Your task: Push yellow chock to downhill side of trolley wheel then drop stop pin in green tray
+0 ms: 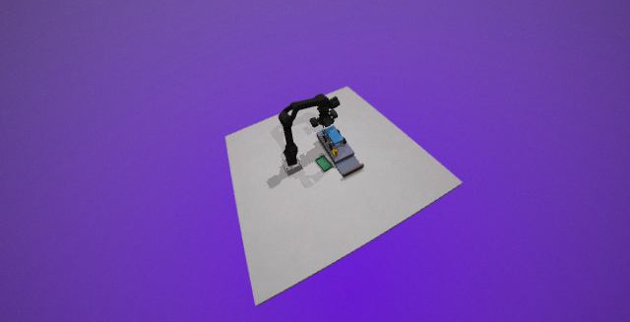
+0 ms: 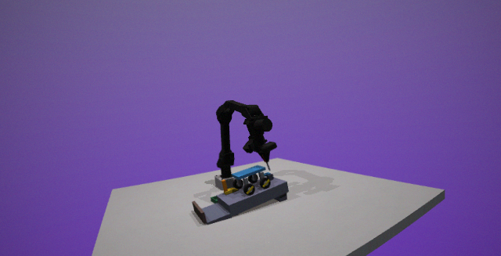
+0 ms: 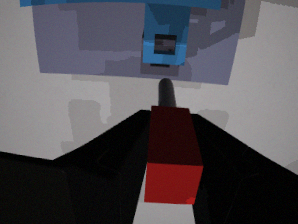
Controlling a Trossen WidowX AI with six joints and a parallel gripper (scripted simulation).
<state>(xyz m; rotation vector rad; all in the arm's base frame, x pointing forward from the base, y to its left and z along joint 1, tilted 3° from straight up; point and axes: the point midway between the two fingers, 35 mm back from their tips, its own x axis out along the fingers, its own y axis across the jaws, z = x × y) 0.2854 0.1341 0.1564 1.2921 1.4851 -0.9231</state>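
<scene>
My gripper tip is now 19 cm to the left of the yellow chock, 9 cm above it and 1 cm short of it. Also, from my gripper tip: red-headed stop pin right at my gripper tip; blue trolley 10 cm to the right, 6 cm below, 4 cm ahead; brown lip 34 cm to the right, 14 cm below, 8 cm ahead.
</scene>
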